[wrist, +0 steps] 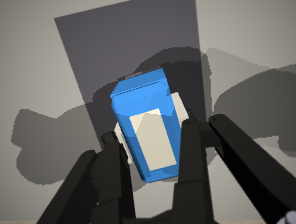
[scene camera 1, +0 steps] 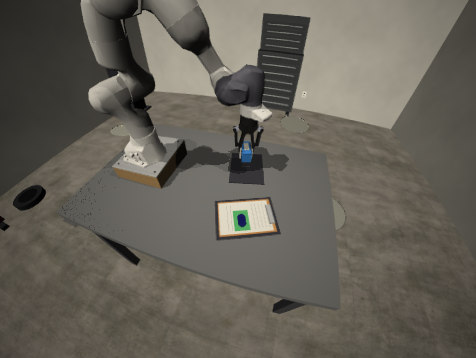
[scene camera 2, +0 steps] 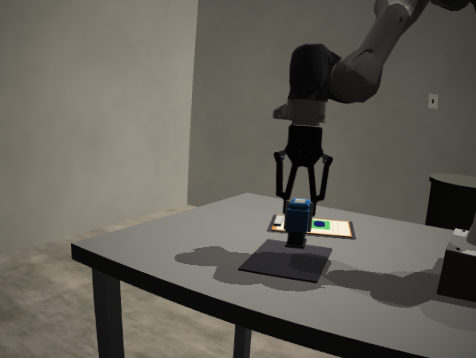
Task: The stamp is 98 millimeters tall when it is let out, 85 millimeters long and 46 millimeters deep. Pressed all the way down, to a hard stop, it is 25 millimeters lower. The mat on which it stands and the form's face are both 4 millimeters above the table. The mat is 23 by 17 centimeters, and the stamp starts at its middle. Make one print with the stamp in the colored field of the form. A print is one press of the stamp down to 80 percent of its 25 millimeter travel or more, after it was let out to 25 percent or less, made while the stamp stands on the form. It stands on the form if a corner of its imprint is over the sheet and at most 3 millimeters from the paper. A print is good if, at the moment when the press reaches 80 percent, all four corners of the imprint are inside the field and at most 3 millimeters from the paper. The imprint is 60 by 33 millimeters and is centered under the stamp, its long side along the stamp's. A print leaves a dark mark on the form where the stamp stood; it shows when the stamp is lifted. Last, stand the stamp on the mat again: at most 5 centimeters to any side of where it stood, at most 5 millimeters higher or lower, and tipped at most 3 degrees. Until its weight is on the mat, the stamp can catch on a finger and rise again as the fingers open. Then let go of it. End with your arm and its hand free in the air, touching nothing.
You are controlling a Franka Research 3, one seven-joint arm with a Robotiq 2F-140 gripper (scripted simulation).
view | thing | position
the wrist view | my gripper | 153, 111
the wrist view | blue stamp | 143, 106
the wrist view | dark mat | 102, 49
